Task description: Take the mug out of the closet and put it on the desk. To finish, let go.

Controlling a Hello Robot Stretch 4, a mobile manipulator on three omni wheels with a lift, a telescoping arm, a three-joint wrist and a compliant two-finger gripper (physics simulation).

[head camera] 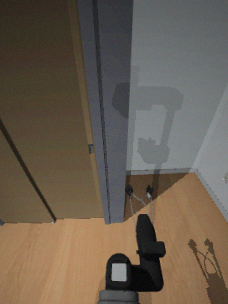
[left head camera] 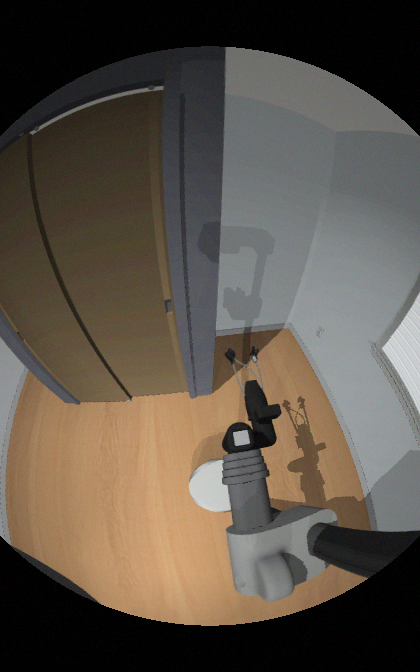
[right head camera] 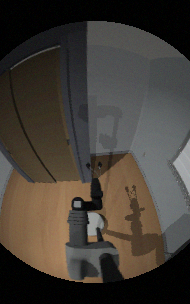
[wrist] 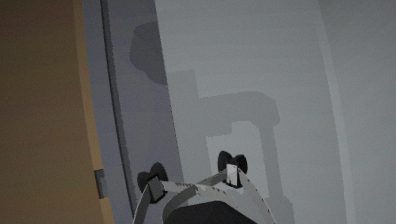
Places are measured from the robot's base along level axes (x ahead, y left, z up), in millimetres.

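Pixels of known places: gripper, between the fingertips: (head camera: pixel 138 185) (right head camera: pixel 93 161) (wrist: pixel 192 169); robot's base, origin of its link: (right head camera: pixel 90 222).
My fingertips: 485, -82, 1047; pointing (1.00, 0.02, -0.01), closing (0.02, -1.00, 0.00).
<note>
For each thing: its middle in the pictures, then the offset to it from my fingertips, as dx, dy, dz. "spot": a spot on its surface instead.
- small grey handle, a spot on its surface: (wrist: pixel 101 183) (head camera: pixel 90 148) spot: +397, +290, -89
- closet's blue-grey side frame, a spot on its surface: (head camera: pixel 116 125) spot: +333, +103, +122
The closet (head camera: pixel 45 100) (left head camera: pixel 100 240) (right head camera: pixel 37 115) (wrist: pixel 40 100) stands on the left with its brown doors shut. A small grey handle (head camera: pixel 91 149) (left head camera: pixel 168 305) (wrist: pixel 101 183) sits at the right edge of the right door. My gripper (head camera: pixel 139 190) (left head camera: pixel 242 354) (right head camera: pixel 94 165) (wrist: pixel 192 169) is open and empty, its fingertips apart. In the head views it shows to the right of the closet's blue-grey side frame (head camera: pixel 116 125) (left head camera: pixel 200 300), and in the wrist view it is right of the handle and lower than most of it. The mug and the desk do not show.
A pale wall (head camera: pixel 170 65) (left head camera: pixel 270 165) is right of the closet frame and meets the right wall (left head camera: pixel 360 250) at a corner. A window blind (left head camera: pixel 407 345) shows at the far right. My round white base (left head camera: pixel 210 487) is under the arm on the wooden floor (left head camera: pixel 125 500).
</note>
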